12 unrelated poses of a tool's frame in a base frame.
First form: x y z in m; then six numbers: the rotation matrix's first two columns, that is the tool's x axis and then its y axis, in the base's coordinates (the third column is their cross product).
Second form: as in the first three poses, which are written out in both.
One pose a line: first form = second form
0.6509 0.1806 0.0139 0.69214 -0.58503 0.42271 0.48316 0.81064 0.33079 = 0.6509 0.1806 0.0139 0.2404 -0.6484 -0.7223 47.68
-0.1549 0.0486 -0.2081 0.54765 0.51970 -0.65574 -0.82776 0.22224 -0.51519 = -0.1549 0.0486 -0.2081 -0.6789 0.2704 0.6826 80.74
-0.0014 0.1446 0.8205 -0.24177 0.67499 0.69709 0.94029 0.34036 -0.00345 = -0.0014 0.1446 0.8205 -0.5600 -0.7971 -0.2258 144.02
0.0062 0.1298 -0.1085 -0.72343 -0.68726 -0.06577 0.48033 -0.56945 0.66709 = 0.0062 0.1298 -0.1085 0.1711 -0.3406 -0.9245 140.84
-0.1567 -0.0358 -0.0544 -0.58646 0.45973 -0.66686 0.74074 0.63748 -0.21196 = -0.1567 -0.0358 -0.0544 0.3659 0.8956 -0.2531 146.27
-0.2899 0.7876 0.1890 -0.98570 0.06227 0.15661 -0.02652 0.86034 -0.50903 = -0.2899 0.7876 0.1890 -0.0093 -0.9642 0.2650 170.36
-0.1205 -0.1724 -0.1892 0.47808 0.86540 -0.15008 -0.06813 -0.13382 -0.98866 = -0.1205 -0.1724 -0.1892 -0.7795 -0.3844 0.4945 109.29
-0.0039 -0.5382 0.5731 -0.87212 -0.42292 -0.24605 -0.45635 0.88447 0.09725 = -0.0039 -0.5382 0.5731 -0.2293 0.9703 0.0768 167.42
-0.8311 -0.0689 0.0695 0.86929 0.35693 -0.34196 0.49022 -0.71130 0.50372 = -0.8311 -0.0689 0.0695 0.9634 0.2419 -0.1158 144.85
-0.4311 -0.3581 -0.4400 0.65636 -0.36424 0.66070 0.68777 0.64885 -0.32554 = -0.4311 -0.3581 -0.4400 -0.5702 -0.5571 -0.6037 60.61
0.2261 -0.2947 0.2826 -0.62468 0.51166 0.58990 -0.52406 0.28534 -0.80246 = 0.2261 -0.2947 0.2826 0.0051 -0.7484 0.6632 128.66
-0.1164 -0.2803 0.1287 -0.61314 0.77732 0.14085 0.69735 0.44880 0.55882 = -0.1164 -0.2803 0.1287 0.4355 0.8504 0.2953 172.22
